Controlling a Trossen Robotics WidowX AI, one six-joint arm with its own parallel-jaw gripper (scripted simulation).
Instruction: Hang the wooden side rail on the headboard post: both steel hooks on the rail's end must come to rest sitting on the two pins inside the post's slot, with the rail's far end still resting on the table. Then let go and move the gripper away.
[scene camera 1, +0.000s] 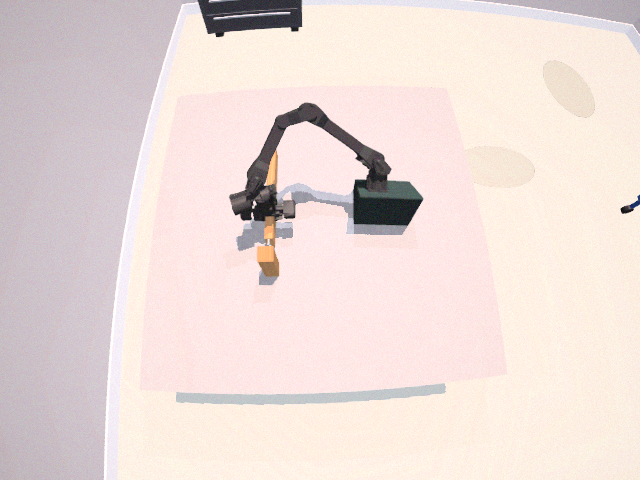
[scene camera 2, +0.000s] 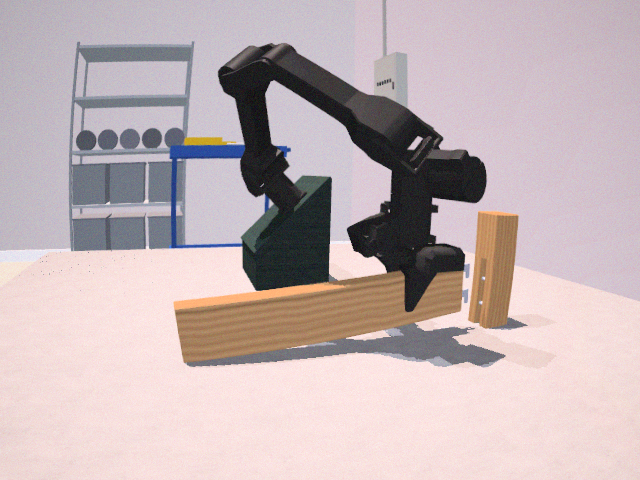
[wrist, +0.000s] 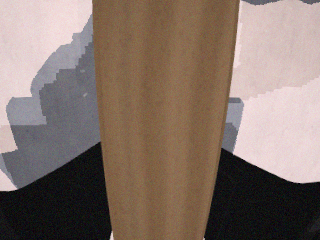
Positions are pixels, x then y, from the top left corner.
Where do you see a headboard post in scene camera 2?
495, 254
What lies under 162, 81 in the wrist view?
A wooden side rail.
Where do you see my gripper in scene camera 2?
At 403, 308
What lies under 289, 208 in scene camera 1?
My gripper.
